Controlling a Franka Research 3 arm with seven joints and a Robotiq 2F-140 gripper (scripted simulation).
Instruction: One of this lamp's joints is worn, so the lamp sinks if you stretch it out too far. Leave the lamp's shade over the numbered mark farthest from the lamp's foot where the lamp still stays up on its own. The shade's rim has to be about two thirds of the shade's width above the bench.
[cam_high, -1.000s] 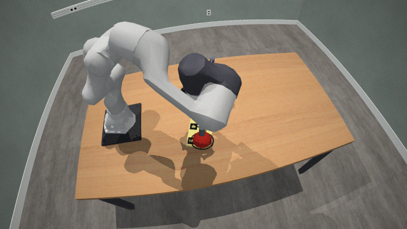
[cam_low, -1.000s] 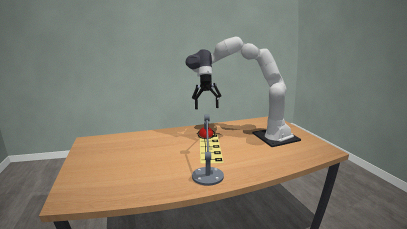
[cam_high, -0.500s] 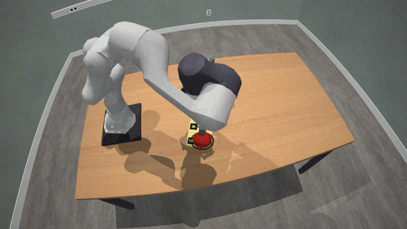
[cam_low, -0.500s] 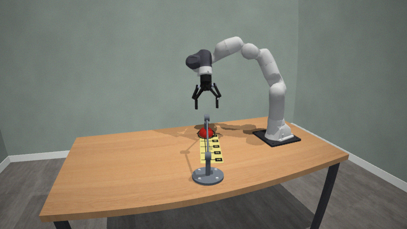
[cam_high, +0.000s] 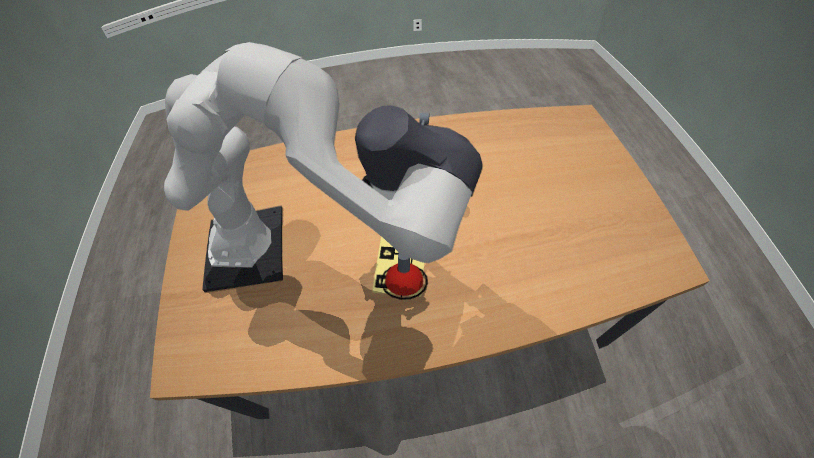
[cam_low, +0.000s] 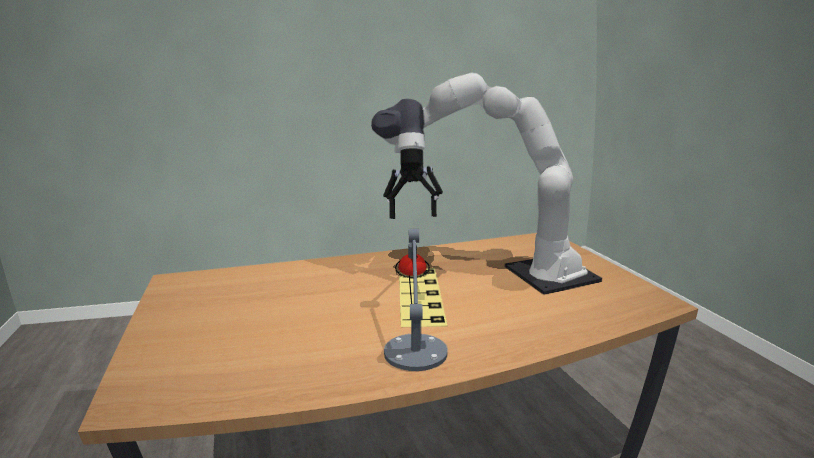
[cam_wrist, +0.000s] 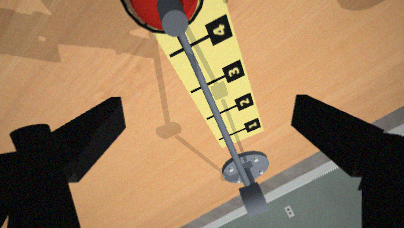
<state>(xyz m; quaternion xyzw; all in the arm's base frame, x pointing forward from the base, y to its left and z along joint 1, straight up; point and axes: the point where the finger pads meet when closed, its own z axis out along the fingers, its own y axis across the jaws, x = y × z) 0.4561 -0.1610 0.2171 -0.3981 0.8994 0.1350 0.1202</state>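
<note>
Right now the yellow strip is 23 cm below my hand, 12 cm to the left of it and 1 cm ahead of it. From my hand the other things lie so: grey round foot: 45 cm to the left, 20 cm below, 15 cm ahead.
</note>
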